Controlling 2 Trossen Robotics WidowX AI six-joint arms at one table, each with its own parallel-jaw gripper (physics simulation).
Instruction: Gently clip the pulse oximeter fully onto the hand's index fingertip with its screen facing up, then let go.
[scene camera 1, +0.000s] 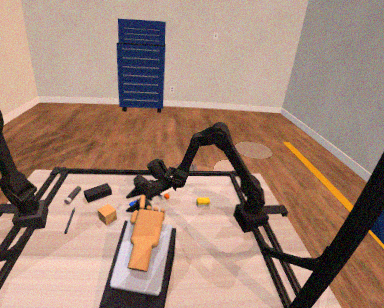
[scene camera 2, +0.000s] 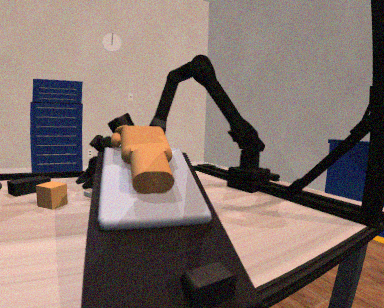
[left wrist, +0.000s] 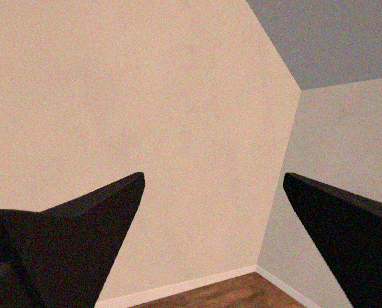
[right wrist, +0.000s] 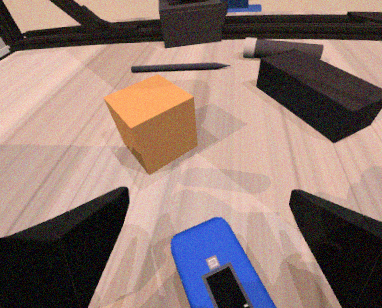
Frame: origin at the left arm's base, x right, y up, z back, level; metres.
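Seen in the pictures: left gripper, between the fingertips: (left wrist: 212, 178); right gripper, between the fingertips: (scene camera 1: 126, 204) (scene camera 2: 79, 185) (right wrist: 210, 196); left arm's base, origin of its link: (scene camera 1: 29, 209); right arm's base, origin of its link: (scene camera 1: 252, 210) (scene camera 2: 249, 168).
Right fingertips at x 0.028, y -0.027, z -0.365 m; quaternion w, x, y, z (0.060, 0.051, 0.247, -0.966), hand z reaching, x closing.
Note:
Offsets run from my right fingertips to a thing's middle. "spot": to the spot under its first point.
The blue pulse oximeter @[dx +0.002, dy -0.015, dz -0.042 m] (scene camera 1: 133, 203) (right wrist: 202, 242) lies on the table with its dark screen facing up; its near end is cut off in the right wrist view. The tan hand (scene camera 1: 146, 230) (scene camera 2: 145, 142) rests palm-down or palm-up, I cannot tell which, on a pale pad @[spot: dx +0.379, dy +0.052, dz +0.027 m] (scene camera 1: 135, 283) (scene camera 2: 155, 216). Its extended index finger (scene camera 1: 142, 202) points towards the back, close beside the oximeter. My right gripper (scene camera 1: 129, 201) (right wrist: 210, 196) is open and empty, low over the oximeter, whose body shows between and below the fingertips. My left gripper (left wrist: 212, 178) is open and empty, facing the wall.
An orange-tan cube @[dx +0.033, dy -0.007, dz +0.079 m] (scene camera 1: 107, 214) (scene camera 2: 52, 195) (right wrist: 160, 120) lies left of the hand. A black block @[dx -0.123, dy -0.014, dz +0.110 m] (scene camera 1: 97, 192) (scene camera 2: 29, 185) (right wrist: 320, 90), a grey cylinder (scene camera 1: 73, 195) (right wrist: 290, 50) and a dark pen @[dx +0.003, dy -0.027, dz +0.222 m] (scene camera 1: 69, 221) (right wrist: 175, 67) lie farther left. A yellow piece @[dx +0.058, dy -0.016, dz -0.324 m] (scene camera 1: 203, 201) lies right.

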